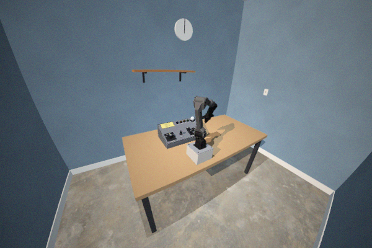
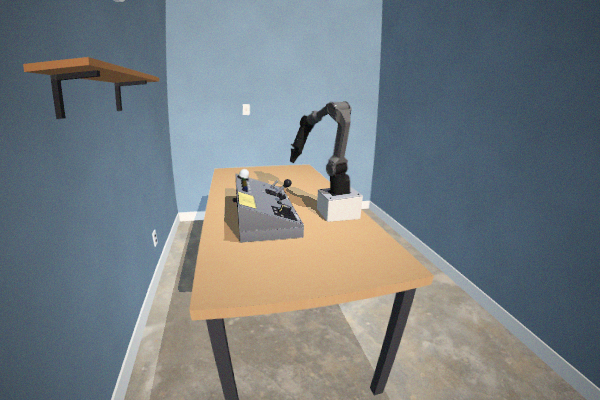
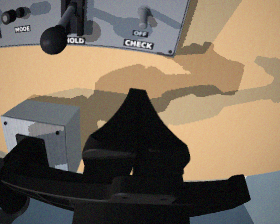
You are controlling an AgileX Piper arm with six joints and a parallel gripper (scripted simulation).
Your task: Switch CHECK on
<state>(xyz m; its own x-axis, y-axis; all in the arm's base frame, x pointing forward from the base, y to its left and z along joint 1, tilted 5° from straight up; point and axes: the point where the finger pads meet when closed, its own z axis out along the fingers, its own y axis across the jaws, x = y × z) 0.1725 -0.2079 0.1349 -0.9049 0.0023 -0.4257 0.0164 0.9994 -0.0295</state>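
Right now the check toggle is 100 mm ahead of my hand and 120 mm below it. The rest, counted from my hand: cycle lever (80 mm ahead, 120 mm to the left, 110 mm below); then grey console (140 mm ahead, 180 mm to the left, 140 mm below); then mode toggle (100 mm ahead, 240 mm to the left, 120 mm below).
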